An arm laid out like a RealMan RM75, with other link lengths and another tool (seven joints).
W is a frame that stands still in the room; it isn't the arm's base.
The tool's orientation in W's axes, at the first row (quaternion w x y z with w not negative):
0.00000, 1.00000, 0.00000, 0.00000
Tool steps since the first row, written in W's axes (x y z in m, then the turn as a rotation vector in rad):
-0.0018, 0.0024, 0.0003, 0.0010, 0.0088, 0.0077
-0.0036, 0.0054, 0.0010, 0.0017, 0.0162, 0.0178
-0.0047, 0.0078, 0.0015, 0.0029, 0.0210, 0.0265
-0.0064, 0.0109, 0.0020, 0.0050, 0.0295, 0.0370
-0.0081, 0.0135, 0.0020, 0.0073, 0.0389, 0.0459
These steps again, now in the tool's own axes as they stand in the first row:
-0.0018, -0.0024, -0.0003, 0.0010, -0.0088, -0.0077
-0.0036, -0.0054, -0.0010, 0.0017, -0.0162, -0.0178
-0.0047, -0.0078, -0.0015, 0.0029, -0.0210, -0.0265
-0.0064, -0.0109, -0.0020, 0.0050, -0.0295, -0.0370
-0.0081, -0.0135, -0.0020, 0.0073, -0.0389, -0.0459

